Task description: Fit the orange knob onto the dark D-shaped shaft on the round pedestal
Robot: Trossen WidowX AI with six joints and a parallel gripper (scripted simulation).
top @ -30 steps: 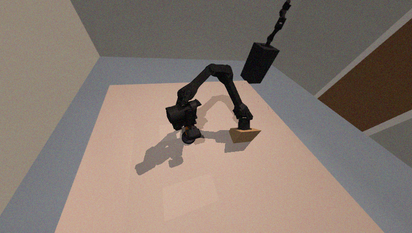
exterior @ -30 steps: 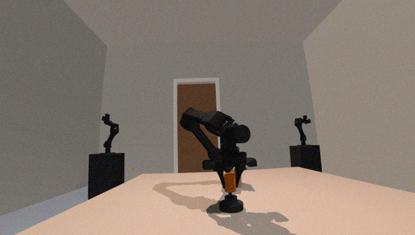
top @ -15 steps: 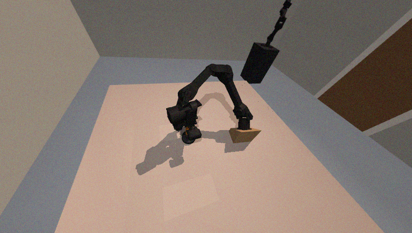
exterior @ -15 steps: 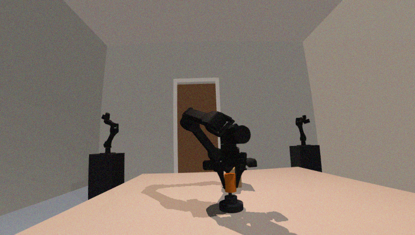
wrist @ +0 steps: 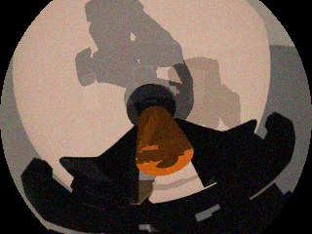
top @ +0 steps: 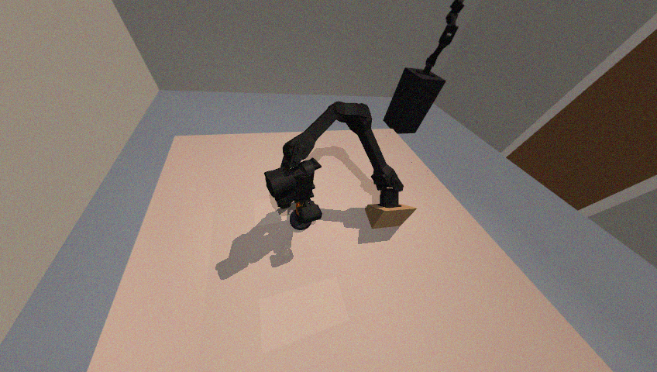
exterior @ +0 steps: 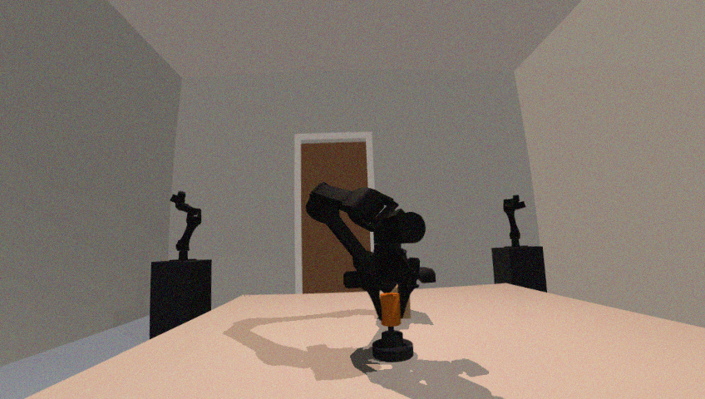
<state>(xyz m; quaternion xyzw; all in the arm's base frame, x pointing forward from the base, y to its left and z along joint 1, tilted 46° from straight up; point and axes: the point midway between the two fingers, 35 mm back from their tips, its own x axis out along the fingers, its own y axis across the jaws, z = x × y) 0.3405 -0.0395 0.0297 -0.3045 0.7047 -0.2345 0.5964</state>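
Now: gripper tip 2 cm below the orange knob. The rest, counted from my gripper tip: pedestal (4 cm below).
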